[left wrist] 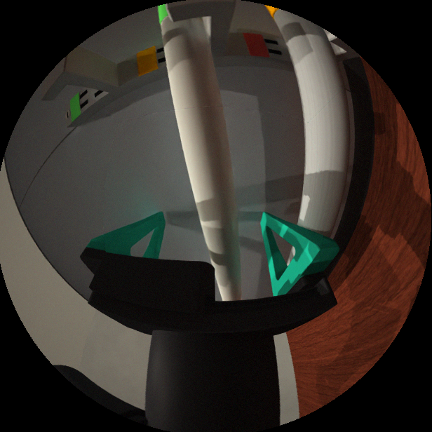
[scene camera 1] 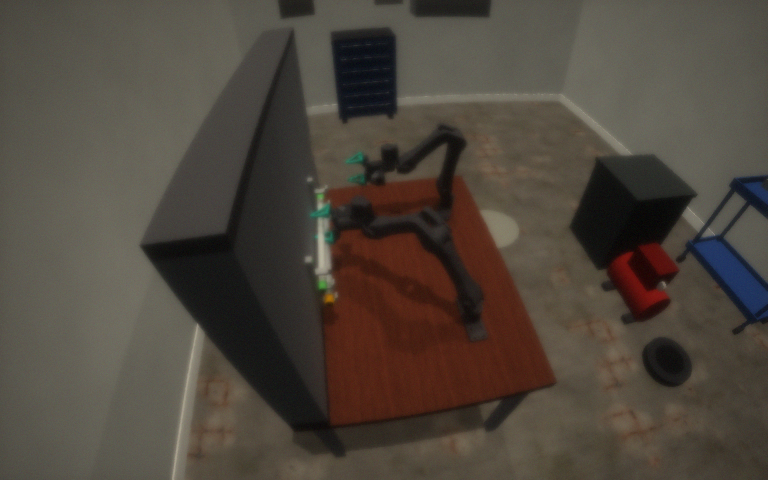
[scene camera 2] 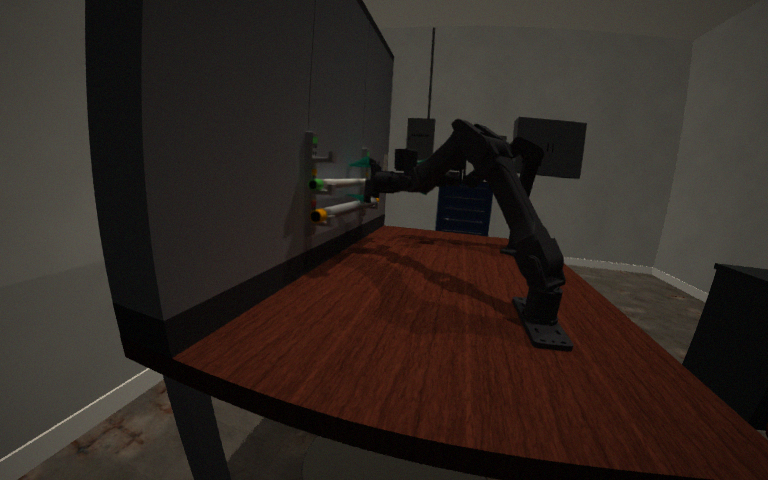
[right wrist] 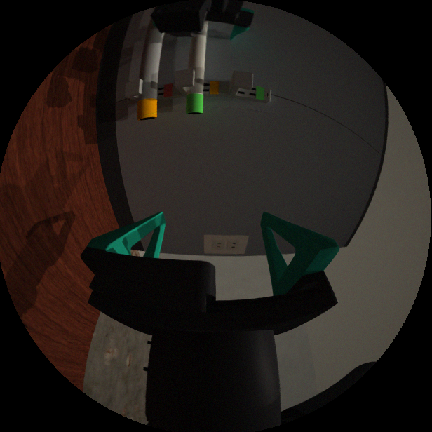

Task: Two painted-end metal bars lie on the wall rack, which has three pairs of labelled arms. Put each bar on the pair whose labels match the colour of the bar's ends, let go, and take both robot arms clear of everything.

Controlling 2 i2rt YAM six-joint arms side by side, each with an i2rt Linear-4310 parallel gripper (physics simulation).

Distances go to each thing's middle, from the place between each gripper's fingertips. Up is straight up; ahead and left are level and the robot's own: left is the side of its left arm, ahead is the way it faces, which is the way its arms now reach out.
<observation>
Right now the green-ended bar (left wrist: 196, 97) is 50 mm to the left of my left hand, 40 mm behind it and 10 mm below it.
Right now my right hand is 36 cm to the right of the green-ended bar, 8 cm short of it and 3 cm above it.
</observation>
